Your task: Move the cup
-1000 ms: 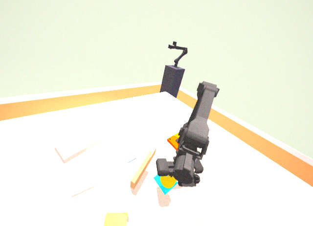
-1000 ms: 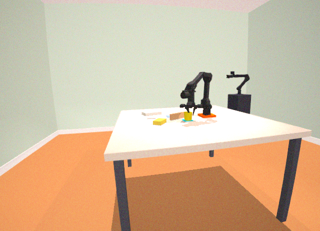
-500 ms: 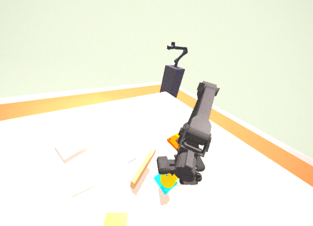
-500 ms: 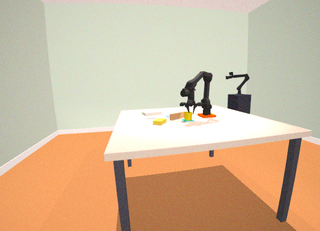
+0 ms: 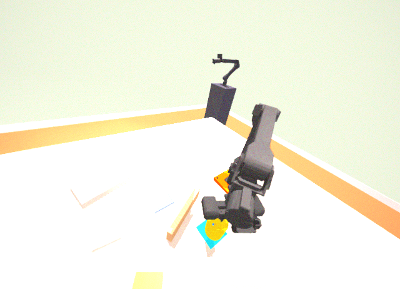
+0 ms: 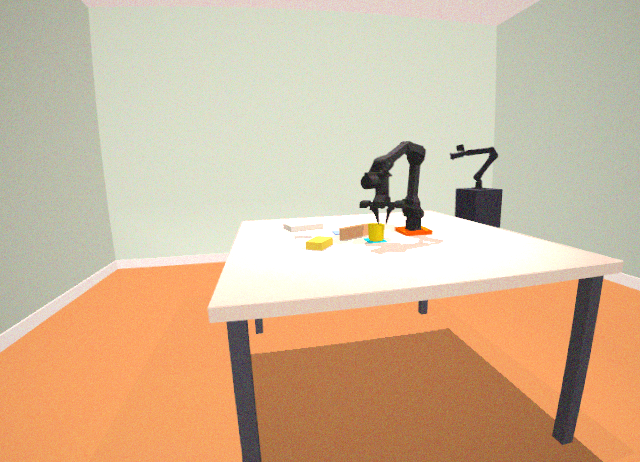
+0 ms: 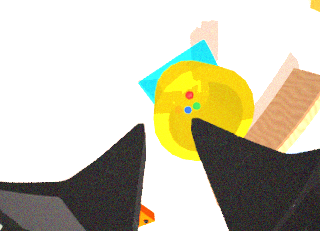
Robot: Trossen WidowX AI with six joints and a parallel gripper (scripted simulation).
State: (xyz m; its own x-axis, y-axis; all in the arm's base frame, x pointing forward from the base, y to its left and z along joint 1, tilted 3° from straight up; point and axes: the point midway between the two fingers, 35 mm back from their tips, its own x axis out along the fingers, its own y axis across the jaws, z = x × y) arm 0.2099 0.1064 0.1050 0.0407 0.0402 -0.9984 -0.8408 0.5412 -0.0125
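My gripper tip is now 4 cm above the yellow cup, 2 cm short of it and 1 cm to the left of it. The rest, counted from my gripper tip: pale slab: 42 cm to the right, 27 cm ahead, 6 cm below; then tan wooden bar: 12 cm to the right, 7 cm ahead, 6 cm below; then cyan pad: 8 cm below, 3 cm ahead, 2 cm to the right.
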